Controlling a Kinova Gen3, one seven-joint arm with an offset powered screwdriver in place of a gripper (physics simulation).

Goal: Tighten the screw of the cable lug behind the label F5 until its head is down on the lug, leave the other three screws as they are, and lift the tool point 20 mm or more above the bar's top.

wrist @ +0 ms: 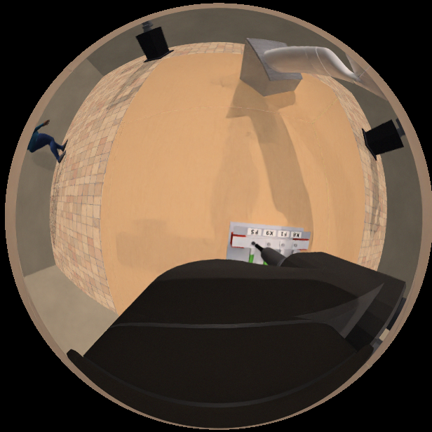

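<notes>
The label F5 shows upside down at the left end of a row of white labels on a grey panel. Below it in the view is the pale bar. A small dark spot on the bar is at the F5 place. The screwdriver has its dark tip right beside this spot; whether it touches, and how high the screw head sits, I cannot tell. The other three screws show as small grey dots to the right. The tool has no visible fingers.
Green cable parts show below the bar, partly hidden by the black tool housing. Red pieces flank the bar. The grey pedestal with the arm's base stands at the top. A person is at the far left.
</notes>
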